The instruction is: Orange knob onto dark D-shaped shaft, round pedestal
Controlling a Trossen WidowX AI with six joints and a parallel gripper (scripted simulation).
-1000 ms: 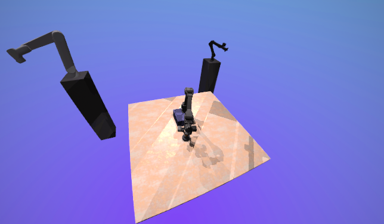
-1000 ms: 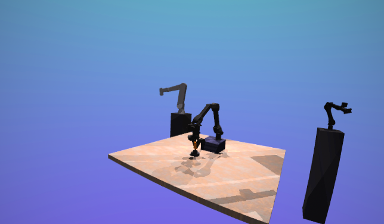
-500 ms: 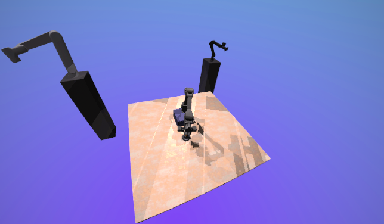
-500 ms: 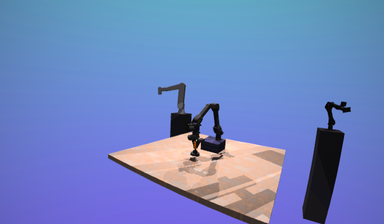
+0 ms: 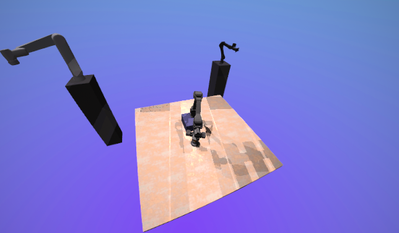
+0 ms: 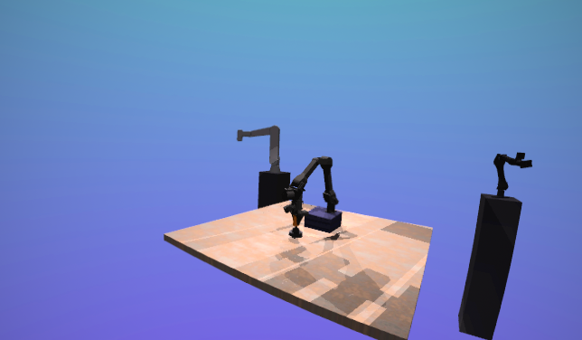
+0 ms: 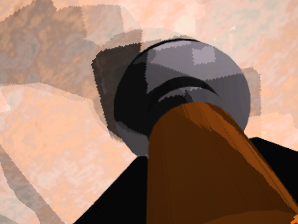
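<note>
My gripper tip is now 20 mm below the orange knob. Round my gripper tip: round pedestal 40 mm below.
</note>
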